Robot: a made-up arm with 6 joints.
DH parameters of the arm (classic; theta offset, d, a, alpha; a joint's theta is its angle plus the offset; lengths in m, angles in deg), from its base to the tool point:
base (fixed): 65.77 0 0.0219 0
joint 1: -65.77 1.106 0.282 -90
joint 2: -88.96 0 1.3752 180
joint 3: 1.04 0.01 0.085 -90
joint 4: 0 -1.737 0.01 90
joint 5: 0 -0.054 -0.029 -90
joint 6: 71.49 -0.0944 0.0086 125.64
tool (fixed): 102.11 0.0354 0 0
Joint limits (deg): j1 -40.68..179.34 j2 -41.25..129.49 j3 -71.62..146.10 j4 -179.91..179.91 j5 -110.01..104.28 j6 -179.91..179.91
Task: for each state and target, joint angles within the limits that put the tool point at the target. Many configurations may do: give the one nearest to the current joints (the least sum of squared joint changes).
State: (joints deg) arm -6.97 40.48 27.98 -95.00 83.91 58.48
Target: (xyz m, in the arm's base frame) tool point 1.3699 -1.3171 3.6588
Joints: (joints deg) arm -40.34 13.12 51.62 -94.35 82.69 59.06
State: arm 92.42 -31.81 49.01 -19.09 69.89 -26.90
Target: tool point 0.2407 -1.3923 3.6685
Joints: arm 98.96 -41.25 70.23 -19.24 104.28 -18.52
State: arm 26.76 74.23 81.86 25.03 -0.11 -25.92
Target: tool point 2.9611 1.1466 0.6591
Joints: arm 20.42 67.82 35.15 26.07 -3.78 -26.09
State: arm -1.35 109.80 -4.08 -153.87 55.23 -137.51
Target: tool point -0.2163 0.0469 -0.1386
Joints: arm -23.62 115.25 -45.37 -161.41 54.88 -135.08
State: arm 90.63 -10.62 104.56 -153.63 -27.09 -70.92
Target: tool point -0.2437 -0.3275 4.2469
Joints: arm 52.50 -11.73 88.45 -149.43 -16.05 -70.46
